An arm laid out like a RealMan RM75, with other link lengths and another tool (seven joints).
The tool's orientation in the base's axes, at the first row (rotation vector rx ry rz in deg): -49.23 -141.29 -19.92
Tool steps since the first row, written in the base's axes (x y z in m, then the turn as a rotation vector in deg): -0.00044 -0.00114 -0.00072 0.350 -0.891 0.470; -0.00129 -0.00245 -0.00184 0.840 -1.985 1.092; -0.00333 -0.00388 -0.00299 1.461 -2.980 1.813; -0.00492 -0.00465 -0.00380 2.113 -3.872 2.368; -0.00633 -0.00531 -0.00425 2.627 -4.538 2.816; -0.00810 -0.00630 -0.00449 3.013 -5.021 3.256; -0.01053 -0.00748 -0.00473 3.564 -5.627 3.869; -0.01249 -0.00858 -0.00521 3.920 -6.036 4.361; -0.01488 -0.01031 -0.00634 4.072 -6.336 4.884; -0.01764 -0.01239 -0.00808 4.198 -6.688 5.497; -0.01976 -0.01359 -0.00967 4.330 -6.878 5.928; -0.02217 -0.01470 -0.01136 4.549 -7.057 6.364
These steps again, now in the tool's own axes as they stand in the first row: -0.00067 -0.00121 0.00033 -0.437 -0.427 -0.874; -0.00136 -0.00284 0.00108 -0.991 -0.910 -2.007; -0.00132 -0.00532 0.00225 -1.529 -1.227 -3.234; -0.00108 -0.00698 0.00322 -2.125 -1.456 -4.293; -0.00070 -0.00842 0.00387 -2.571 -1.608 -5.122; -0.00014 -0.01032 0.00435 -2.841 -1.701 -5.825; 0.00077 -0.01279 0.00500 -3.193 -1.771 -6.783; 0.00128 -0.01492 0.00571 -3.377 -1.823 -7.489; 0.00141 -0.01785 0.00688 -3.352 -1.918 -8.103; 0.00128 -0.02133 0.00856 -3.288 -2.063 -8.803; 0.00125 -0.02372 0.01023 -3.243 -2.094 -9.290; 0.00141 -0.02623 0.01212 -3.248 -2.060 -9.808
